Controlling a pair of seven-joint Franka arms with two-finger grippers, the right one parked.
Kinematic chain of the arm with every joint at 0, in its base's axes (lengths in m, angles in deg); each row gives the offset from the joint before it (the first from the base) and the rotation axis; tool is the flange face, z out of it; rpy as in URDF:
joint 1: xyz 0 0 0.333 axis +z
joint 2: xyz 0 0 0 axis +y
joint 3: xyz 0 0 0.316 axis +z
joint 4: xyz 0.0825 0 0 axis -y
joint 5: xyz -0.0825 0 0.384 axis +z
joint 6: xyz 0 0 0 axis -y
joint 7: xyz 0.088 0 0 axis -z
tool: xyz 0 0 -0.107 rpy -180 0 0
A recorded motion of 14 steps. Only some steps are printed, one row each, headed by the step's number.
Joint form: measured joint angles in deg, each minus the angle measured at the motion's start. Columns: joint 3, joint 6, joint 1, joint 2, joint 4, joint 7, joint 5.
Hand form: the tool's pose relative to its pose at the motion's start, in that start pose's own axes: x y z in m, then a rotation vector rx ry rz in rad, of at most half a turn. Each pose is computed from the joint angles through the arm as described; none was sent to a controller.
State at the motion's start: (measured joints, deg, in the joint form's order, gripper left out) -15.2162 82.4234 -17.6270 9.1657 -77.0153 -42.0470 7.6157
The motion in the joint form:
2: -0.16 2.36 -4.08 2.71 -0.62 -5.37 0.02
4: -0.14 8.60 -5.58 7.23 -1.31 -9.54 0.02
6: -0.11 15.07 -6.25 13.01 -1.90 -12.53 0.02
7: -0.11 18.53 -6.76 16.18 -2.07 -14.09 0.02
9: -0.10 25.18 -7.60 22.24 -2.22 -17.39 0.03
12: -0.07 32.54 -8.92 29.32 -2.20 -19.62 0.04
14: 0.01 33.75 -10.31 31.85 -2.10 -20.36 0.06
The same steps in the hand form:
2: -0.0155 0.0457 0.0242 0.0014 -0.0109 -0.0141
4: -0.0039 0.0816 0.0657 -0.0277 -0.0099 -0.0532
6: 0.0132 0.1134 0.1230 -0.0484 -0.0270 -0.0870
7: 0.0190 0.1307 0.1544 -0.0605 -0.0363 -0.1029
9: 0.0270 0.1600 0.2152 -0.0854 -0.0537 -0.1442
12: 0.0258 0.1918 0.2878 -0.1103 -0.0764 -0.1626
14: 0.0138 0.2072 0.3149 -0.0982 -0.0954 -0.1527

